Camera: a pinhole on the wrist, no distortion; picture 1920 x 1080 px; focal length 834.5 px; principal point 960.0 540.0 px. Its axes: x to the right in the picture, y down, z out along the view. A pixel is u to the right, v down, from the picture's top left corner.
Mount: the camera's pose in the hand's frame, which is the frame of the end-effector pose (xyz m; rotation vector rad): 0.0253 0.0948 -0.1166 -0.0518 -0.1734 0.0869
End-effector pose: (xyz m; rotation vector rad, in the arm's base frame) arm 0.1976 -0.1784 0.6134 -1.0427 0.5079 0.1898
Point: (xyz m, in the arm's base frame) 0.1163 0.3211 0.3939
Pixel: outside the picture
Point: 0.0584 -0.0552 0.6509
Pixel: 434.0 518.1
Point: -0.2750 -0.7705 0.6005
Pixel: behind the camera
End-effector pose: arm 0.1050 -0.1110 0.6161 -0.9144 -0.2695 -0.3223
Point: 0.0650 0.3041 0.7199
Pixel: 966.5 582.7
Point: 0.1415 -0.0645 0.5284
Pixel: 860.4 588.6
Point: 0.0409 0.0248 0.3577
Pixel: outside the picture
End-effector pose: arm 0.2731 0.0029 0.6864 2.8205 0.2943 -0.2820
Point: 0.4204 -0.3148 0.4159
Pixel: 1374.1 792.9
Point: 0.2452 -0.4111 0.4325
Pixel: 1021.6 866.5
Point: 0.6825 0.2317 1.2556
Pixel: behind the camera
